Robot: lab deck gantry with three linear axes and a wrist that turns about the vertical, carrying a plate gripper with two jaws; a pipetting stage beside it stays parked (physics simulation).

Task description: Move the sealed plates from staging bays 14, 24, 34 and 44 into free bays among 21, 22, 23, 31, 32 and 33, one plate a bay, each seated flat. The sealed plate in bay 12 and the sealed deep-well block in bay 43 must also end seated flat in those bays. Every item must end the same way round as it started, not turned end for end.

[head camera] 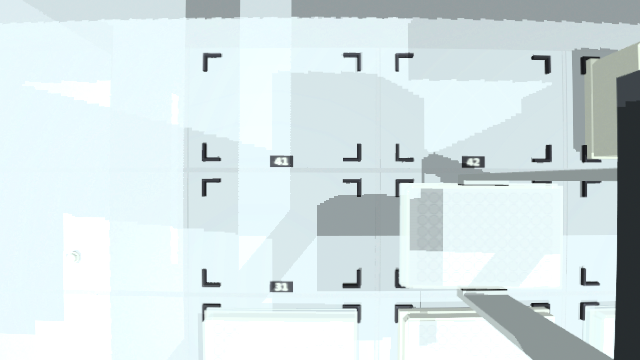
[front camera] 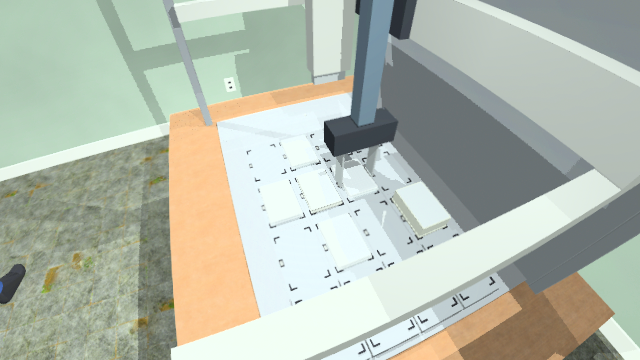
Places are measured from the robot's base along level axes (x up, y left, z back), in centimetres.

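Pixels of known places: gripper, between the fingertips: point(head camera: 479, 235) point(front camera: 353, 177); robot's base, origin of its link: point(front camera: 247, 152).
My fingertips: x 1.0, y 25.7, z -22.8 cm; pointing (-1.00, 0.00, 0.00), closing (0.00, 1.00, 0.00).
Ahead of a thing's pixels: the offset from my fingertips to its top centre. "spot": to the spot under its first point.
My gripper point(front camera: 355, 178) point(head camera: 483, 236) is shut on a sealed plate @(dx +1.1, dy +0.0, dz +0.0 cm) point(front camera: 361, 184) point(head camera: 500, 225) at bay 32; its outline sits slightly right of the corner marks in the head view, so it looks slightly raised. Other sealed plates sit in bay 21 @(spot: dx +0.5, dy -10.5, dz +15.3 cm) point(front camera: 300, 151) point(head camera: 280, 337), bay 22 @(spot: dx +0.5, dy -10.6, dz -0.7 cm) point(front camera: 319, 189) point(head camera: 480, 340), bay 23 @(spot: dx +0.5, dy -10.6, dz -17.1 cm) point(front camera: 345, 240) and bay 12 @(spot: dx +0.5, dy -21.2, dz -0.8 cm) point(front camera: 281, 201). The deep-well block @(dx +3.2, dy +10.7, dz -16.4 cm) point(front camera: 421, 207) point(head camera: 602, 110) stands in bay 43. The front beam hides much of bays 14, 24, 34 and 44. The deck under the held plate is hidden.
A slim white tool @(dx -0.2, dy +1.0, dz -14.9 cm) point(front camera: 384, 217) lies in bay 33. The pale beam point(front camera: 400, 295) crosses the front of the deck. The pale pipetting stage point(front camera: 327, 40) stands at the back. Bays 31 and 41 show their corner marks in the head view.
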